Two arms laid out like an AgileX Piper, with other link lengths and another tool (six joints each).
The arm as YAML. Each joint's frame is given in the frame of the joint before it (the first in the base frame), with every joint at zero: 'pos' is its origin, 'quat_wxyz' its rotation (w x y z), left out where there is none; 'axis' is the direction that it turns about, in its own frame. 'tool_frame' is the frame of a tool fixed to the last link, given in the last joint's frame.
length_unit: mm
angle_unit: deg
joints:
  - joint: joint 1
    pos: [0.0, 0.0, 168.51]
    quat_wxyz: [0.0, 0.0, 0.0, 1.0]
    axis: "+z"
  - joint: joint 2
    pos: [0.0, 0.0, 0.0]
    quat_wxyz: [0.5, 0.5, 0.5, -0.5]
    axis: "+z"
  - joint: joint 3
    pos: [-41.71, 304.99, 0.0]
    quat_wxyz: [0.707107, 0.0, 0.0, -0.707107]
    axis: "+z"
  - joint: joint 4
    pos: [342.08, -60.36, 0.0]
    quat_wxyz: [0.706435, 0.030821, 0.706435, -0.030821]
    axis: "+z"
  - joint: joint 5
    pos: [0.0, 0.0, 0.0]
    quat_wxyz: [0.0, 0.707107, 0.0, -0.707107]
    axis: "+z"
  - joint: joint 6
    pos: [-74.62, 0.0, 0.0]
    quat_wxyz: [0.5, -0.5, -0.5, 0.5]
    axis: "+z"
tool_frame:
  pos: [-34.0, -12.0, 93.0]
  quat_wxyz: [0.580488, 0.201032, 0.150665, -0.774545]
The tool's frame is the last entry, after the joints.
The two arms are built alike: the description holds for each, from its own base.
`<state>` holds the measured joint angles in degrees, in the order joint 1, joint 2, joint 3, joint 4, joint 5, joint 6, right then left.
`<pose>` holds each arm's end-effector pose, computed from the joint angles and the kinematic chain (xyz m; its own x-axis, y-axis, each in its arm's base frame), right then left.
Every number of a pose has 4 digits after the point.
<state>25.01 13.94 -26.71 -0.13 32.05 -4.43 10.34 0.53 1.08 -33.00 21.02 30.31</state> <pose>0.1667 0.0878 0.3418 -0.8412 0.5093 -0.1815 0.0589 0.4201 0.9056 0.1926 0.0133 0.1890 -0.5266 0.8326 -0.1719 0.2379 0.3384 0.9104</pose>
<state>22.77 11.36 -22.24 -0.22 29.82 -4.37 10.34 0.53 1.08 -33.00 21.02 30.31</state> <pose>0.1699 0.0810 0.3191 -0.8193 0.5426 -0.1852 0.0704 0.4158 0.9067 0.1926 0.0133 0.1890 -0.5266 0.8326 -0.1719 0.2379 0.3384 0.9104</pose>
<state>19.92 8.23 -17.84 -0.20 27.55 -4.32 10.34 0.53 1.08 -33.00 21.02 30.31</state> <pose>0.1726 0.0722 0.2986 -0.7883 0.5840 -0.1937 0.0764 0.4054 0.9110 0.1926 0.0133 0.1890 -0.5266 0.8326 -0.1719 0.2379 0.3384 0.9104</pose>
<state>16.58 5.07 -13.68 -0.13 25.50 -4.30 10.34 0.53 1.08 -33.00 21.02 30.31</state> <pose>0.1756 0.0619 0.2793 -0.7498 0.6300 -0.2024 0.0841 0.3942 0.9152 0.1926 0.0133 0.1890 -0.5266 0.8326 -0.1719 0.2379 0.3384 0.9104</pose>
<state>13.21 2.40 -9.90 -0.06 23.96 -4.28 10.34 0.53 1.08 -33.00 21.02 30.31</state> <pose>0.1786 0.0515 0.2600 -0.7102 0.6735 -0.2052 0.1007 0.3856 0.9171 0.1926 0.0133 0.1890 -0.5266 0.8326 -0.1719 0.2379 0.3384 0.9104</pose>
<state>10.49 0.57 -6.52 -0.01 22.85 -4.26 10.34 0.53 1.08 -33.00 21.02 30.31</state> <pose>0.1814 0.0432 0.2401 -0.6791 0.7063 -0.2001 0.1259 0.3806 0.9161 0.1926 0.0133 0.1890 -0.5266 0.8326 -0.1719 0.2379 0.3384 0.9104</pose>
